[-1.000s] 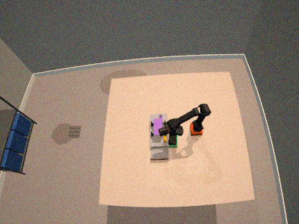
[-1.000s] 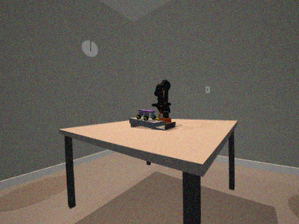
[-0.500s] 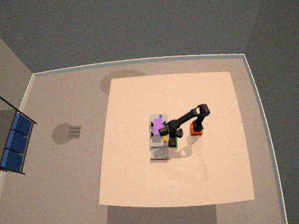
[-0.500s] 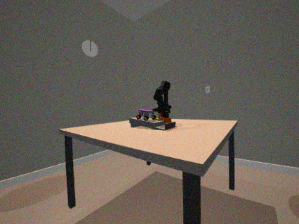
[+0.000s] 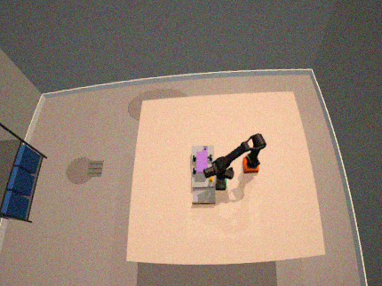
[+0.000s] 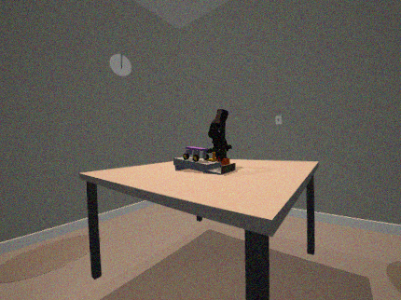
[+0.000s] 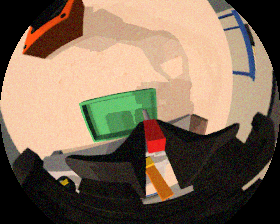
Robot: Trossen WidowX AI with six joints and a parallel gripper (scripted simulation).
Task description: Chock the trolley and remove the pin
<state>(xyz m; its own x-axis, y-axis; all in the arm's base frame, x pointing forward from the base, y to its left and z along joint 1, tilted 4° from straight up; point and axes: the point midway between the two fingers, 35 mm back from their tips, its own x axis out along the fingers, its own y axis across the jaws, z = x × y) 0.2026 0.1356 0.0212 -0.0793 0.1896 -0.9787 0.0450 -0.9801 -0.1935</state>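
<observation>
Now: the yellow chock 70 mm ahead of my gripper tip, 30 mm to the right of it and 30 mm above it. Round my gripper tip: grey ramp: 130 mm ahead, 110 mm to the right, 10 mm below; then red-headed stop pin: right at my gripper tip; then purple-topped trolley: 130 mm ahead, 110 mm to the right, 50 mm above.
</observation>
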